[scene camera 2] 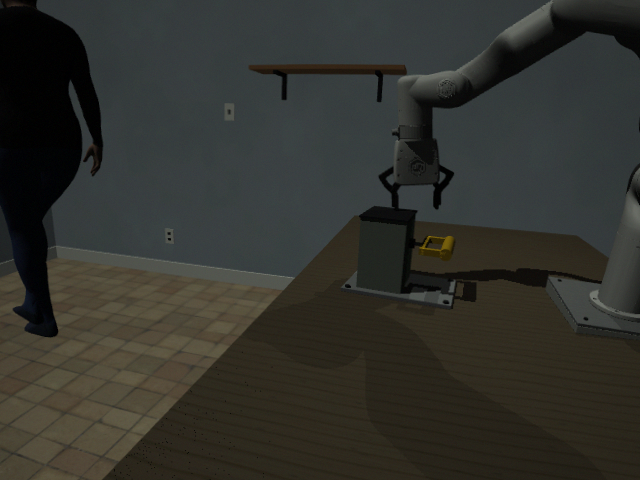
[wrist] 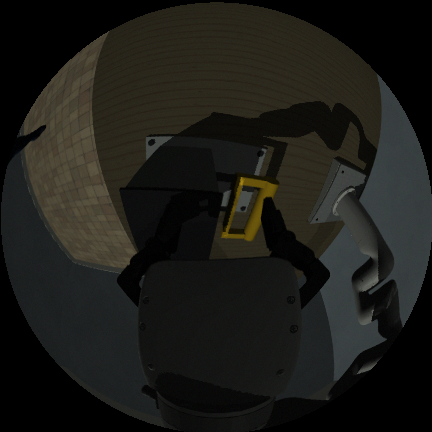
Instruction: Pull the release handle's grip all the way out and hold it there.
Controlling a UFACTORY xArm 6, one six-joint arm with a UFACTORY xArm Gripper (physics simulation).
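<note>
The release handle's yellow grip (scene camera 2: 447,248) (wrist: 261,212) is the outer bar of a yellow frame on the right side of an upright grey box (scene camera 2: 383,255) with a black top. A short dark rod joins the frame to the box. My gripper (scene camera 2: 416,207) (wrist: 219,209) is open and empty, pointing down, above the handle's level. In the scene view one finger is over the box top's rear right part and the other is above the yellow frame. Whether the first finger touches the box top is unclear. In the wrist view the fingers overlap box and grip.
The box stands on a light base plate (scene camera 2: 426,299) (wrist: 152,144) bolted to the wooden table (scene camera 2: 310,413). The arm's mounting plate (scene camera 2: 568,308) (wrist: 327,192) is at the right. A wall shelf (scene camera 2: 330,68) hangs behind. A person (scene camera 2: 36,129) stands on the tiled floor at the left.
</note>
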